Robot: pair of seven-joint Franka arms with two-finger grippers.
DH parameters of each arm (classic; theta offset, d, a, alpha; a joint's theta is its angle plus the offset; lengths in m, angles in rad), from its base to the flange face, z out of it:
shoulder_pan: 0 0.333 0 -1.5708
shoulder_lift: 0 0 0 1.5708
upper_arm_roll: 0 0.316 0.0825 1.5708
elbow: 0 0 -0.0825 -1.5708
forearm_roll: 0 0.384 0 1.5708
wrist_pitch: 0 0 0.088 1.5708
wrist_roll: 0 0.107 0 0
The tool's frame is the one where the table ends.
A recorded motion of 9 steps. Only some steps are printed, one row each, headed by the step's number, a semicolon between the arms.
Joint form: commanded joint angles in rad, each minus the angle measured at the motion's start. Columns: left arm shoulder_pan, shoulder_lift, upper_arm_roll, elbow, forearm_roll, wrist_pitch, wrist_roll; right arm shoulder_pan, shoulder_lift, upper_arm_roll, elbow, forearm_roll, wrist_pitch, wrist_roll.
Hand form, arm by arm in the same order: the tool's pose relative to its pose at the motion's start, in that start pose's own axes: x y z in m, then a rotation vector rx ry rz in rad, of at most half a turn. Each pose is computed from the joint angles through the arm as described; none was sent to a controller.
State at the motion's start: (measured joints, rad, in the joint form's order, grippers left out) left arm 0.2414 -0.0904 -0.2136 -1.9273 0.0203 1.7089 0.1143; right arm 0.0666 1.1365 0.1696 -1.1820 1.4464 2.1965 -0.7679
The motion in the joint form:
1: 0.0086 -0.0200 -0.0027 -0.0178 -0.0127 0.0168 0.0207; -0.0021 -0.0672 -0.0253 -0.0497 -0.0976 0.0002 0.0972
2: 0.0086 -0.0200 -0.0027 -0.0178 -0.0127 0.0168 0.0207; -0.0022 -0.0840 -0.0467 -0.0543 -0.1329 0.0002 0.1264
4: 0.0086 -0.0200 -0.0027 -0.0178 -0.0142 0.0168 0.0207; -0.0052 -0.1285 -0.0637 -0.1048 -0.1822 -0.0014 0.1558
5: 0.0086 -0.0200 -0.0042 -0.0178 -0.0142 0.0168 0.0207; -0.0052 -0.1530 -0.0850 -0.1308 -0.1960 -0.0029 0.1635
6: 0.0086 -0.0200 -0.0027 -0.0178 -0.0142 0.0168 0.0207; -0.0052 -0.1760 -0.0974 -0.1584 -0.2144 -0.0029 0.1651
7: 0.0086 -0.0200 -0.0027 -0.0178 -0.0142 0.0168 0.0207; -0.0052 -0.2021 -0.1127 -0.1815 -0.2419 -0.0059 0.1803
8: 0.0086 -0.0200 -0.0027 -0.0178 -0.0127 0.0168 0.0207; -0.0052 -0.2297 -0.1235 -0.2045 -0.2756 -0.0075 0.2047
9: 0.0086 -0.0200 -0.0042 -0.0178 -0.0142 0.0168 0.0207; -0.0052 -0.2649 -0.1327 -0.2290 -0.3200 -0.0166 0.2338
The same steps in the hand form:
1: -0.0045 -0.0007 -0.0024 -0.0065 0.0192 0.0120; 0.0052 -0.0173 -0.0202 -0.0803 -0.0381 0.0192
2: -0.0045 -0.0007 -0.0024 -0.0065 0.0192 0.0120; 0.0115 -0.0203 -0.0325 -0.1188 -0.0407 0.0160
4: -0.0045 -0.0006 -0.0024 -0.0080 0.0194 0.0118; 0.0094 -0.0245 -0.0466 -0.1690 -0.0612 0.0205
5: -0.0044 0.0002 -0.0024 -0.0076 0.0194 0.0132; 0.0107 -0.0251 -0.0591 -0.1968 -0.0602 0.0208
6: -0.0045 -0.0006 -0.0024 -0.0080 0.0194 0.0118; 0.0093 -0.0262 -0.0675 -0.2214 -0.0666 0.0153
7: -0.0045 -0.0006 -0.0024 -0.0080 0.0194 0.0118; 0.0101 -0.0303 -0.0783 -0.2508 -0.0729 0.0132
8: -0.0045 -0.0007 -0.0024 -0.0065 0.0192 0.0120; 0.0102 -0.0364 -0.0877 -0.2813 -0.0810 0.0156
9: -0.0044 0.0002 -0.0024 -0.0076 0.0194 0.0132; 0.0100 -0.0472 -0.0974 -0.3129 -0.0972 0.0133

